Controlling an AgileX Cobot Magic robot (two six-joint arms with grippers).
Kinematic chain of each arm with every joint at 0, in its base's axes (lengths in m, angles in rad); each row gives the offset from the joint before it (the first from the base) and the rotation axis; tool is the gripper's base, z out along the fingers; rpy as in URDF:
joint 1: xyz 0 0 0.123 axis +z
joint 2: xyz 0 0 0 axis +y
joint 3: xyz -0.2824 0 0.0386 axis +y
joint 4: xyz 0.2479 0 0.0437 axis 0.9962 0 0.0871
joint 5: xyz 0 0 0 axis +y
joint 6: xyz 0.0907 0 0.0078 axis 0.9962 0 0.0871
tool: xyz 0 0 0 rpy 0 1.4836 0
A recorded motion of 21 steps. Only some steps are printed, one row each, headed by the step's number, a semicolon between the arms.
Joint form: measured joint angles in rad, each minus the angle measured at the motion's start. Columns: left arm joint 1, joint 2, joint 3, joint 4, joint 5, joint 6; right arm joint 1, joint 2, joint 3, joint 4, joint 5, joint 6.
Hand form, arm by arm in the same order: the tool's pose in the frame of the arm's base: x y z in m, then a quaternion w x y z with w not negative. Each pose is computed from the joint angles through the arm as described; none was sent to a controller.
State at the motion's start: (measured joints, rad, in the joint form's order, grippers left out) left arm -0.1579 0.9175 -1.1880 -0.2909 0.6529 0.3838; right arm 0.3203 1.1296 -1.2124 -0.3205 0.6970 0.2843
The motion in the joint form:
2: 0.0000 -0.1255 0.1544 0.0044 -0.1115 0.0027; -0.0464 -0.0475 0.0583 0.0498 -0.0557 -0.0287
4: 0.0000 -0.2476 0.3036 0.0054 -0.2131 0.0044; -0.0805 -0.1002 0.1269 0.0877 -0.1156 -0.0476
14: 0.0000 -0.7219 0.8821 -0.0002 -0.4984 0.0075; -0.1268 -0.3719 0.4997 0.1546 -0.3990 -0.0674
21: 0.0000 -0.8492 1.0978 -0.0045 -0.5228 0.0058; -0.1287 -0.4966 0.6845 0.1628 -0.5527 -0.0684
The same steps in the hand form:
2: 0.1438 -0.0363 0.4353 0.63289 0.15987 0.75499 -0.06231; 0.2214 0.0471 0.4115 0.52797 -0.05845 0.84714 0.01357
4: 0.1219 -0.0305 0.4129 0.66061 0.14613 0.73434 -0.05467; 0.2114 0.0398 0.4050 0.54286 -0.04898 0.83808 0.02286
14: 0.0615 -0.0139 0.2908 0.72350 0.10569 0.68130 -0.03493; 0.1569 0.0262 0.3548 0.61004 -0.03859 0.78931 0.05786
21: 0.0575 -0.0127 0.2284 0.70076 0.10354 0.70497 -0.03496; 0.1340 0.0239 0.3240 0.64409 -0.04283 0.76028 0.07273

